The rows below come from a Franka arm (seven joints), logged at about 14 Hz.
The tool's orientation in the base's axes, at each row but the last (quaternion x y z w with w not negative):
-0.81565 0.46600 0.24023 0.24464
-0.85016 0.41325 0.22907 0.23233
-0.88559 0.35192 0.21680 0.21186
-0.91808 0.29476 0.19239 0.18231
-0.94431 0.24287 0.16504 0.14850
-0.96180 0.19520 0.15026 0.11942
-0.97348 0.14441 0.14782 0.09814
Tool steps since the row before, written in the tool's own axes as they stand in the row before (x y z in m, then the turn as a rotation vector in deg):
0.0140 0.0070 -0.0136 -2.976 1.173 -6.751
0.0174 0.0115 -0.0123 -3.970 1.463 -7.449
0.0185 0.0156 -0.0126 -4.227 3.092 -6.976
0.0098 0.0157 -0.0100 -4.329 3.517 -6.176
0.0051 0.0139 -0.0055 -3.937 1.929 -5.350
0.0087 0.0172 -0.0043 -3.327 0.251 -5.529
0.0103 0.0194 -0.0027 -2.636 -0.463 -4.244
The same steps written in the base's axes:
0.0024 -0.0206 0.0005 -1.263 -2.816 6.803
0.0028 -0.0239 -0.0028 -1.910 -2.791 7.871
0.0040 -0.0268 -0.0031 -3.355 -3.484 7.259
0.0002 -0.0210 0.0006 -3.889 -3.401 6.524
-0.0015 -0.0157 0.0002 -2.956 -1.933 5.947
0.0016 -0.0196 -0.0019 -1.686 -0.689 6.195
0.0041 -0.0214 -0.0036 -1.166 0.107 4.879

